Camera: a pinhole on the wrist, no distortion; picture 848 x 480 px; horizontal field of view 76.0 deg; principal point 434.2 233.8 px. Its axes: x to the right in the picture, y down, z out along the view. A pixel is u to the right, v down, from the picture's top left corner.
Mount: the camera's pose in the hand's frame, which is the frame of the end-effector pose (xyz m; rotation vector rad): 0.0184 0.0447 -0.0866 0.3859 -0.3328 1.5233
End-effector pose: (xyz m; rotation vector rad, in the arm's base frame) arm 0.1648 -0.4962 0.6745 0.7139 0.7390 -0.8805
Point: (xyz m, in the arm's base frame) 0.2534 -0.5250 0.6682
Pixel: 799.4 75.1
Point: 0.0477 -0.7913 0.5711
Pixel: 176.7 32.7
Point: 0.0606 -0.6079 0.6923
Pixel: 205.6 323.3
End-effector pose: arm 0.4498 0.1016 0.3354 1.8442 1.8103 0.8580
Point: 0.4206 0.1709 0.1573
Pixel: 272.1 191.7
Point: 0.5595 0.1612 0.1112
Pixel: 495.1 242.1
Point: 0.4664 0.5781 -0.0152
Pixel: outside the picture
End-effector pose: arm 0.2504 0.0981 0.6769 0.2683 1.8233 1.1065
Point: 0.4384 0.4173 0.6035
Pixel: 750.0 87.2
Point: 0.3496 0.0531 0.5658
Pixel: 198.8 315.6
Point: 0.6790 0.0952 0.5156
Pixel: 373.4 397.5
